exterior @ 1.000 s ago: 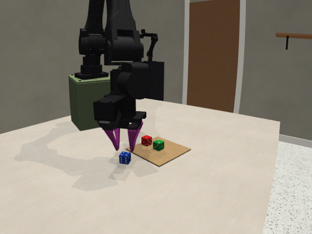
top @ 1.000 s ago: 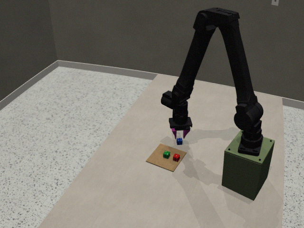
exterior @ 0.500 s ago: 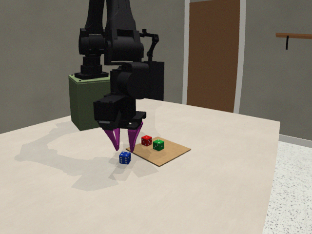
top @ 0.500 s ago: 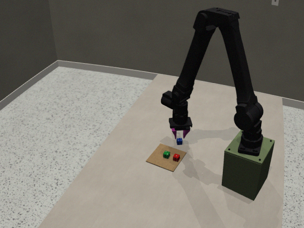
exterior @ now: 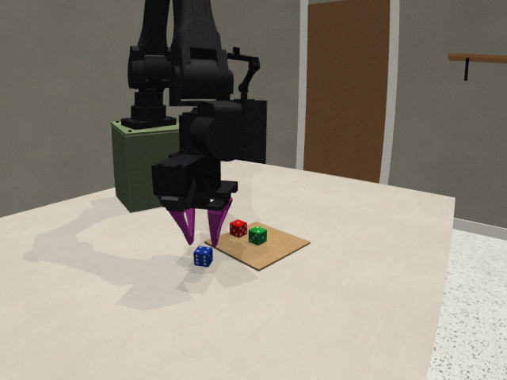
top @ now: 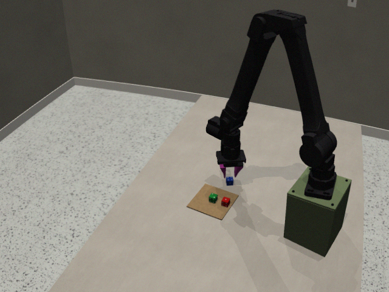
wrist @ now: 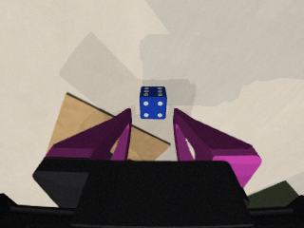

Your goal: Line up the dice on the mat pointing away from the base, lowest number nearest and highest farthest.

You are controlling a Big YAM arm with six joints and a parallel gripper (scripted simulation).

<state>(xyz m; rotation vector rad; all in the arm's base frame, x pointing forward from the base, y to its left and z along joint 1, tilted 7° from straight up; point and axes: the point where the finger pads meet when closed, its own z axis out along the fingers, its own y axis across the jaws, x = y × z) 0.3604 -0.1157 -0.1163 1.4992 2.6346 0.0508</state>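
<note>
Now: hand 30 mm above the blue die. From my hand the other things lie so: tan mat (20 mm ahead, 120 mm to the left, 40 mm below); then red die (30 mm behind, 120 mm to the left, 30 mm below); then green die (20 mm ahead, 120 mm to the left, 30 mm below).
</note>
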